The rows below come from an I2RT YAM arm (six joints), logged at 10 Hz.
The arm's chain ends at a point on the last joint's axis. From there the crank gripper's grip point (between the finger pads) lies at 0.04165 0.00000 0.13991 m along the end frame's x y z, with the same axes.
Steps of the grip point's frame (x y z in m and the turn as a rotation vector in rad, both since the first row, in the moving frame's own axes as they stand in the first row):
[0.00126 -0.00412 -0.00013 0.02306 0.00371 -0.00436]
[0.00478 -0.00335 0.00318 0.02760 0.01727 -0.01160]
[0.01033 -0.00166 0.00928 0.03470 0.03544 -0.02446]
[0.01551 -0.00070 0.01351 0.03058 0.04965 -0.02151]
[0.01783 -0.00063 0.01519 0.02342 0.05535 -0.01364]
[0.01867 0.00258 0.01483 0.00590 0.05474 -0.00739]
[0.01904 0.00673 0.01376 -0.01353 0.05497 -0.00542]
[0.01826 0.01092 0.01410 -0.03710 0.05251 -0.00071]
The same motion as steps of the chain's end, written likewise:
[0.00075 -0.00071 0.00006 0.02306 0.00371 -0.00436]
[0.00240 0.00100 0.00398 0.02760 0.01727 -0.01160]
[0.00547 0.00425 0.01095 0.03470 0.03544 -0.02446]
[0.00867 0.00451 0.01583 0.03058 0.04965 -0.02151]
[0.01018 0.00324 0.01775 0.02342 0.05535 -0.01364]
[0.01108 0.00373 0.01732 0.00590 0.05474 -0.00739]
[0.01141 0.00510 0.01627 -0.01353 0.05497 -0.00542]
[0.01097 0.00581 0.01657 -0.03710 0.05251 -0.00071]

